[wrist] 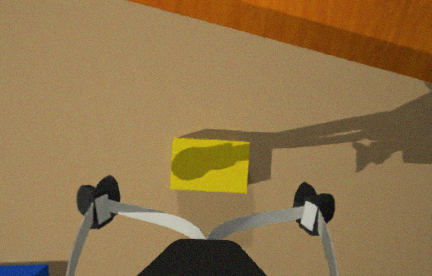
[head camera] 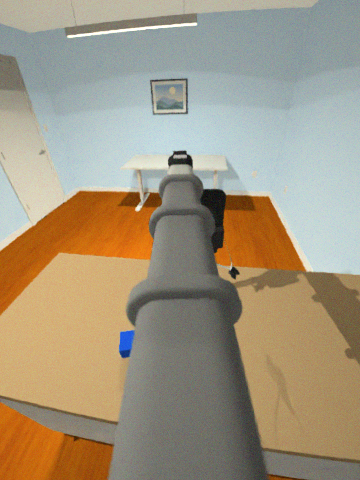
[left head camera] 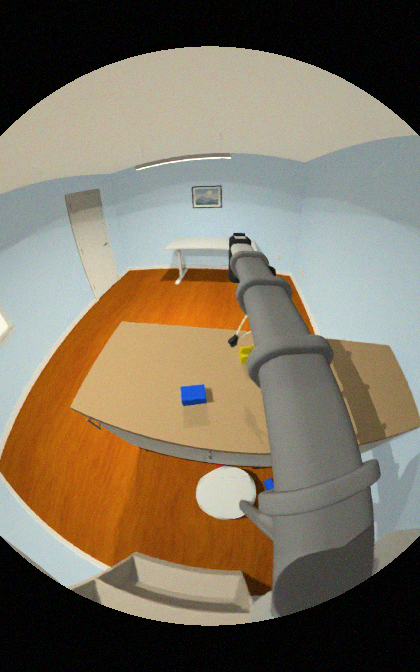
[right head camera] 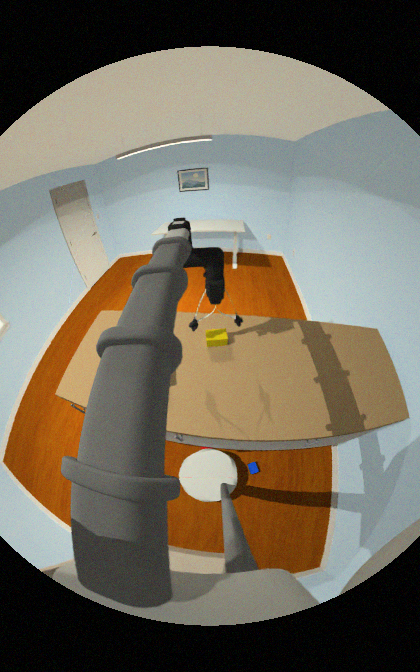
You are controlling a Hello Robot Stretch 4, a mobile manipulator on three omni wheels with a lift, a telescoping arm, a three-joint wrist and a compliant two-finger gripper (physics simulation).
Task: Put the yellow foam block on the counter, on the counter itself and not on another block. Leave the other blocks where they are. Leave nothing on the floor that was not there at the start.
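Frame: origin at the robot's base, x back, y right, z up, level; centimetres.
Seen in the pictures: gripper, fingertip midpoint: (wrist: 207, 196).
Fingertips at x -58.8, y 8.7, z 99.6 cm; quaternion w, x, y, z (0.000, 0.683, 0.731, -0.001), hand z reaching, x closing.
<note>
Offsets run from my fingertips to a thing's top centre. Level surfaces: height alone.
The yellow foam block {dx -2.0, dy +0.0, dz -6.8 cm} (left head camera: 246, 354) (right head camera: 217, 338) (wrist: 210, 165) lies flat on the tan counter {dz -11.3 cm} (head camera: 300, 350) (left head camera: 145, 350) (right head camera: 280, 380) (wrist: 100, 75), toward its far edge and not on another block. My gripper (right head camera: 216, 322) (wrist: 207, 196) is open and empty, above the counter and the yellow block, with the fingertips apart from it. In the head camera view the arm hides the yellow block. A blue block {dx +17.5, dy -24.0, dz -6.8 cm} (head camera: 126, 343) (left head camera: 193, 394) (wrist: 24, 270) lies on the counter, left of the yellow one.
A second, small blue block (left head camera: 269, 484) (right head camera: 253, 468) lies on the floor near a round white stool (left head camera: 225, 492) (right head camera: 208, 475) in front of the counter. A bit of red shows at the stool's far edge. A white table {dz -30.3 cm} (head camera: 145, 162) (left head camera: 195, 244) (right head camera: 215, 226) stands at the far wall.
</note>
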